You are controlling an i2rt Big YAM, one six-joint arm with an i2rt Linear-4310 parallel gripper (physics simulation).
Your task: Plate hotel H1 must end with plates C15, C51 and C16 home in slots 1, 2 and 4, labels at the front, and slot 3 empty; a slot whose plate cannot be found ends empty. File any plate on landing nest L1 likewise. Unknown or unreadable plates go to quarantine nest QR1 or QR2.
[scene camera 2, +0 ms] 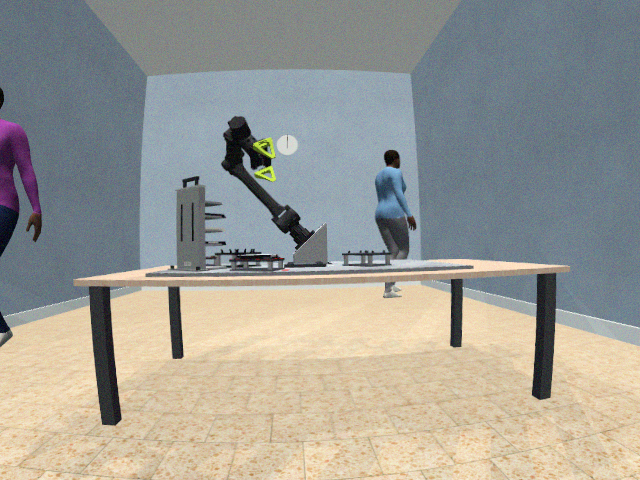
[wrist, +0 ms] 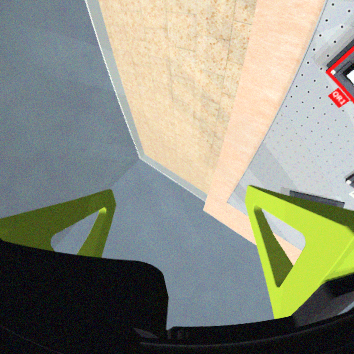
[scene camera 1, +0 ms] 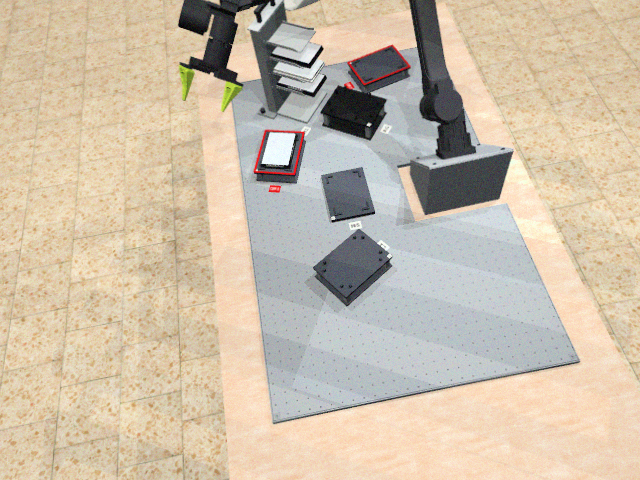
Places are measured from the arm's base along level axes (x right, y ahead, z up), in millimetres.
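Pixels of known places: gripper, fingertip midpoint: (scene camera 2: 274, 169) (wrist: 178, 195) (scene camera 1: 203, 106); arm's base, origin of the base link: (scene camera 2: 306, 240) (scene camera 1: 455, 154).
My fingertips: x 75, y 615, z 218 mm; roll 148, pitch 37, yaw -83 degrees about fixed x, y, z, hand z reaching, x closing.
Note:
For each thing: its top centre in the pictures, then the offset to it from my fingertips.
- shelf, middle of its top: (scene camera 1: 299, 64) dz -166, dx +298, dy -235 mm
- lower plate with a dark front label, middle of its top: (scene camera 1: 301, 78) dz -219, dx +298, dy -235 mm
- white plate, middle of its top: (scene camera 1: 278, 148) (scene camera 2: 257, 254) dz -271, dx +82, dy -145 mm
- red-rimmed nest QR1, middle of its top: (scene camera 1: 279, 150) (scene camera 2: 257, 257) dz -279, dx +82, dy -145 mm
- red-rimmed nest, middle of its top: (scene camera 1: 378, 63) dz -279, dx +387, dy -483 mm
- black raised block, middle of its top: (scene camera 1: 353, 101) (scene camera 2: 238, 248) dz -249, dx +205, dy -380 mm
- low dark nest, middle of its top: (scene camera 1: 347, 191) (scene camera 2: 304, 262) dz -307, dx -79, dy -323 mm
Plate hotel H1 (scene camera 1: 267, 74) (scene camera 2: 190, 227) is a grey column with stacked shelf levels. A white, black-edged plate (scene camera 1: 298, 54), a light plate or shelf (scene camera 1: 298, 70) and a lower plate with a dark front label (scene camera 1: 301, 84) show there; their codes are unreadable. A white plate (scene camera 1: 279, 148) lies on the red-rimmed nest QR1 (scene camera 1: 257, 166) (wrist: 336, 65). Another red-rimmed nest (scene camera 1: 379, 65) at the back holds no visible plate. Which nest is L1 cannot be read. My gripper (scene camera 1: 204, 104) (scene camera 2: 274, 168) (wrist: 178, 195) is open and empty, high up, left of the hotel in scene camera 1.
A black raised block (scene camera 1: 354, 105) stands right of the hotel. A low dark nest (scene camera 1: 347, 193) and a raised dark stand (scene camera 1: 353, 266) are nearer the front. The arm's grey base (scene camera 1: 462, 180) is at the right. Two people (scene camera 2: 15, 165) (scene camera 2: 391, 193) are beyond the table.

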